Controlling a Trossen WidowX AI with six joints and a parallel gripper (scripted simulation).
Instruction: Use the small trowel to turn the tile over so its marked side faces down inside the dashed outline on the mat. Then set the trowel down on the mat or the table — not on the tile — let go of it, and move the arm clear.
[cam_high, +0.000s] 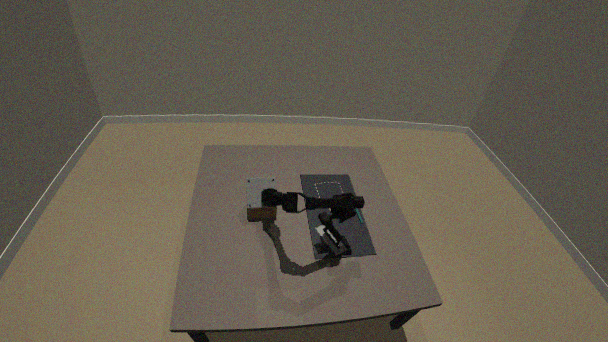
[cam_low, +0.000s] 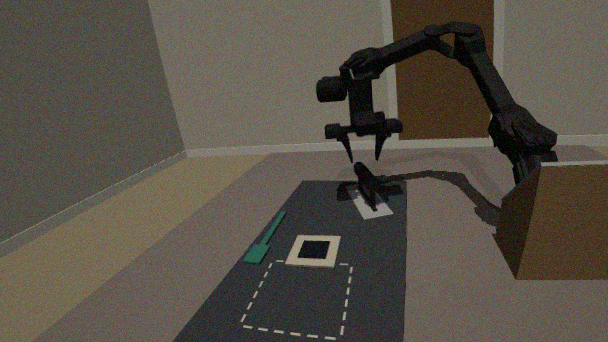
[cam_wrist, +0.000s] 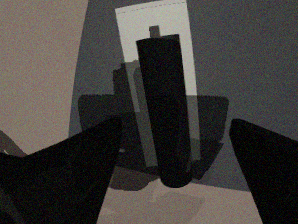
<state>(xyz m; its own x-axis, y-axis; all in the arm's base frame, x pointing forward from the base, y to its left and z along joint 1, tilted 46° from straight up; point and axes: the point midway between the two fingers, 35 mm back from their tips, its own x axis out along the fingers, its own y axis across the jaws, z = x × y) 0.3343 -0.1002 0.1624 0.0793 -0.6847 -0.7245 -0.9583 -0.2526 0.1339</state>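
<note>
Right now my gripper tip is 1 cm past the small trowel, 1 cm to the right of it and 8 cm above it. The rest, counted from my gripper tip: dark mat 6 cm ahead, 19 cm to the left, 13 cm below; teal flat tool 20 cm ahead, 21 cm to the left, 11 cm below; tile 8 cm ahead, 23 cm to the left, 11 cm below.
</note>
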